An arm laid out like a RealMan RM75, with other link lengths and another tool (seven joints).
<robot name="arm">
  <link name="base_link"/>
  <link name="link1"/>
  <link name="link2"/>
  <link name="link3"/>
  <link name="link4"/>
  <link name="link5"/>
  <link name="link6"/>
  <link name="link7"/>
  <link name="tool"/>
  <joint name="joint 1" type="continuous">
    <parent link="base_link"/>
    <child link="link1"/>
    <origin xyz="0 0 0.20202"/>
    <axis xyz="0 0 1"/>
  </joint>
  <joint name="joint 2" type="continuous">
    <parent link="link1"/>
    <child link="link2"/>
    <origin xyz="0 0 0"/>
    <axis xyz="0 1 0"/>
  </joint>
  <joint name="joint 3" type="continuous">
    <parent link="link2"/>
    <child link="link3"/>
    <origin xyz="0 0 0.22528"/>
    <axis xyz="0 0 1"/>
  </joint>
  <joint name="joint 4" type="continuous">
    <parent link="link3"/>
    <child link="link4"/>
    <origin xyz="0 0 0"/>
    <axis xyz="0 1 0"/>
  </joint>
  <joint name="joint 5" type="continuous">
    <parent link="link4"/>
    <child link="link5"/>
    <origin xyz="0 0 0.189"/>
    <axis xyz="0 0 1"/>
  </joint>
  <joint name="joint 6" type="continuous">
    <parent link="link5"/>
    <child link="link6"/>
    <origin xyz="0 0 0"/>
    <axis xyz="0 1 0"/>
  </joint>
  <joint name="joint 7" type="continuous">
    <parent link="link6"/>
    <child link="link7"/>
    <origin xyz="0 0 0.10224"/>
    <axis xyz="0 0 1"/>
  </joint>
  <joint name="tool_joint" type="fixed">
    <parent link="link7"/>
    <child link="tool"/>
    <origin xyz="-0.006 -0.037 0.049" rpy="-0.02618 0 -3.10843"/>
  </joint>
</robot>
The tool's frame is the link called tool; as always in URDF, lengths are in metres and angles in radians. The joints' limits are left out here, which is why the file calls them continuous.
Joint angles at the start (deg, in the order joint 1, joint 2, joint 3, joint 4, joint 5, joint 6, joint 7):
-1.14, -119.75, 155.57, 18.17, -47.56, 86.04, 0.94
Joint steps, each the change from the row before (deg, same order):
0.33, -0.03, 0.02, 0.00, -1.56, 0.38, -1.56
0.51, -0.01, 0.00, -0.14, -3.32, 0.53, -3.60
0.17, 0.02, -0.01, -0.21, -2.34, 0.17, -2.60
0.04, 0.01, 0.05, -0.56, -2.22, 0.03, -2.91
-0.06, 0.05, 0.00, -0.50, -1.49, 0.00, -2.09
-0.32, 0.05, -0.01, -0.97, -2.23, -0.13, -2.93
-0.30, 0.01, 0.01, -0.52, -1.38, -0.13, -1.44
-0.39, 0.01, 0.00, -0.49, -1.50, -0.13, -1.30
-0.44, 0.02, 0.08, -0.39, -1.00, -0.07, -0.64
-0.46, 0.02, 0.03, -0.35, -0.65, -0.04, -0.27
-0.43, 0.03, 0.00, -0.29, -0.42, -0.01, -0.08
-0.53, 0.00, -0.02, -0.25, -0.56, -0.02, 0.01
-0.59, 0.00, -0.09, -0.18, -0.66, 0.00, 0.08
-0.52, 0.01, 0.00, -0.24, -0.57, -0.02, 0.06
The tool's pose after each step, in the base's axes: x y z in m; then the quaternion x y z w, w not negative. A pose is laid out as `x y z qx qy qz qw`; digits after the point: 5 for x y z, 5 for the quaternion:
-0.31186 0.18421 -0.04960 -0.19282 0.73170 0.56743 0.32474
-0.32067 0.18163 -0.04423 -0.22696 0.70628 0.57972 0.33702
-0.32709 0.18040 -0.04058 -0.24976 0.68833 0.58723 0.34494
-0.33410 0.17917 -0.03730 -0.27248 0.67141 0.59243 0.35212
-0.33914 0.17858 -0.03464 -0.28712 0.65975 0.59570 0.35698
-0.34659 0.17861 -0.03044 -0.30607 0.64340 0.60076 0.36254
-0.35044 0.17926 -0.02795 -0.31520 0.63402 0.60433 0.36531
-0.35406 0.18041 -0.02513 -0.32307 0.62415 0.60872 0.36813
-0.35590 0.18215 -0.02306 -0.32562 0.61927 0.61153 0.36948
-0.35682 0.18424 -0.02130 -0.32518 0.61711 0.61370 0.36986
-0.35719 0.18634 -0.01978 -0.32330 0.61643 0.61537 0.36989
-0.35726 0.18906 -0.01816 -0.32096 0.61506 0.61772 0.37028
-0.35712 0.19220 -0.01624 -0.31818 0.61272 0.62091 0.37121
-0.35714 0.19485 -0.01456 -0.31560 0.61146 0.62338 0.37135

